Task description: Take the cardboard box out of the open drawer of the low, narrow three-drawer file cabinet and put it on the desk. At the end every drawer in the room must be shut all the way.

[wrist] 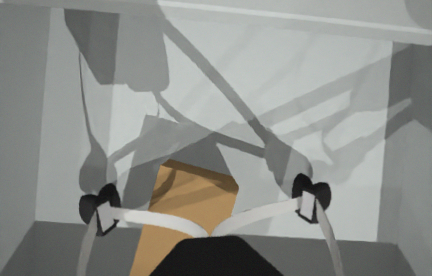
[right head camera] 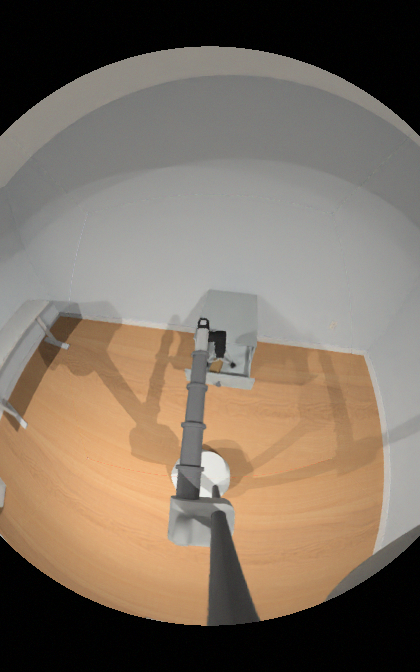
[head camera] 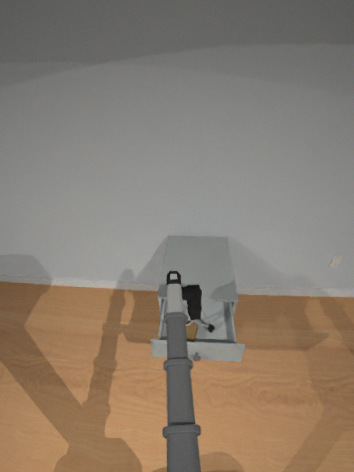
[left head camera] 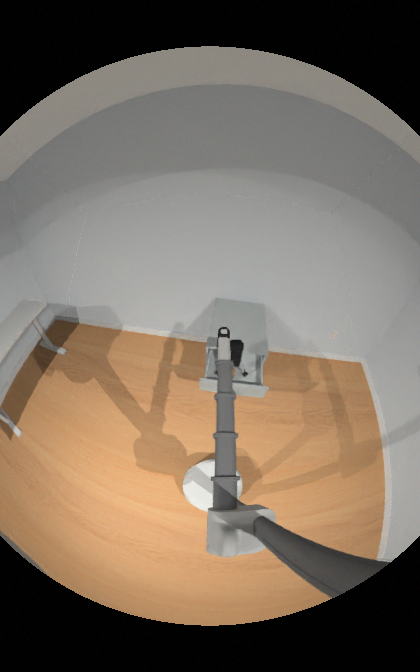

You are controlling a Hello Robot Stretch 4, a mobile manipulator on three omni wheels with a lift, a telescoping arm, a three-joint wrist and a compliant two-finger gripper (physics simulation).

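The brown cardboard box [head camera: 191, 332] [right head camera: 216, 366] [wrist: 192, 200] stands in the open drawer [head camera: 222, 351] [left head camera: 252, 390] [right head camera: 241, 383], near its front panel. The low grey file cabinet [head camera: 200, 257] [left head camera: 241, 317] [right head camera: 232, 307] stands against the wall. My gripper [head camera: 193, 325] [left head camera: 231, 372] [right head camera: 218, 361] [wrist: 207, 194] is open over the drawer, one fingertip to each side of the box, with wider space on the right side in the wrist view. Nothing is between the fingertips' pads in contact. The arm hides the left finger in the head camera view, and the palm covers the box's near part in the wrist view.
A pale desk [left head camera: 19, 327] [right head camera: 19, 327] with metal legs stands by the left wall. My arm [head camera: 180, 400] [left head camera: 225, 415] [right head camera: 194, 405] reaches over the wood floor [head camera: 280, 400] to the cabinet. The cabinet's top edge [wrist: 300, 25] crosses the top of the wrist view.
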